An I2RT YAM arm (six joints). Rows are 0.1 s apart.
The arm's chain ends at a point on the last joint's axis. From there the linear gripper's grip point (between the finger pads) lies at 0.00 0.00 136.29 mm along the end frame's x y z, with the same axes.
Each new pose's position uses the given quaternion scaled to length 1; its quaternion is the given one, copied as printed.
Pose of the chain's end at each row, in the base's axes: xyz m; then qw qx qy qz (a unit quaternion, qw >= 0):
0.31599, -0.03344, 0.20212, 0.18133, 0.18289, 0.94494, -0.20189
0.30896, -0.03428, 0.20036, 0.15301, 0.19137, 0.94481, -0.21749
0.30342, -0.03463, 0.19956, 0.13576, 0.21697, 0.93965, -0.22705
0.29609, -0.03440, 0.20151, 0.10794, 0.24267, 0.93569, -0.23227
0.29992, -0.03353, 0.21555, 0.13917, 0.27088, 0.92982, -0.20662
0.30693, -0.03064, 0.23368, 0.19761, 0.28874, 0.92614, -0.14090
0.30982, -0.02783, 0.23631, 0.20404, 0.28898, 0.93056, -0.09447
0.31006, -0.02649, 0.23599, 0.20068, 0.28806, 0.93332, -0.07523
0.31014, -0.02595, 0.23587, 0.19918, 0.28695, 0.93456, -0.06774
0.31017, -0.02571, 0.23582, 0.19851, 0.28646, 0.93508, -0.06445
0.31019, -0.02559, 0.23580, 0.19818, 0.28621, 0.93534, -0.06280
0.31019, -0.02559, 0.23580, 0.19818, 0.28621, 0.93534, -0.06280
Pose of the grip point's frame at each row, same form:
0.35263, -0.09448, 0.08590, 0.18133, 0.18289, 0.94494, -0.20189
0.33702, -0.09827, 0.08335, 0.15301, 0.19137, 0.94481, -0.21749
0.32476, -0.10081, 0.08235, 0.13576, 0.21697, 0.93965, -0.22705
0.30826, -0.10078, 0.08310, 0.10794, 0.24267, 0.93569, -0.23227
0.31994, -0.09617, 0.09618, 0.13917, 0.27088, 0.92982, -0.20662
0.34573, -0.08176, 0.11345, 0.19761, 0.28874, 0.92614, -0.14090
0.35413, -0.06786, 0.11380, 0.20404, 0.28898, 0.93056, -0.09447
0.35521, -0.06139, 0.11222, 0.20068, 0.28806, 0.93332, -0.07523
0.35558, -0.05879, 0.11164, 0.19918, 0.28695, 0.93456, -0.06774
0.35573, -0.05764, 0.11140, 0.19851, 0.28646, 0.93508, -0.06445
0.35582, -0.05706, 0.11129, 0.19818, 0.28621, 0.93534, -0.06280
0.35582, -0.05706, 0.11129, 0.19818, 0.28621, 0.93534, -0.06280

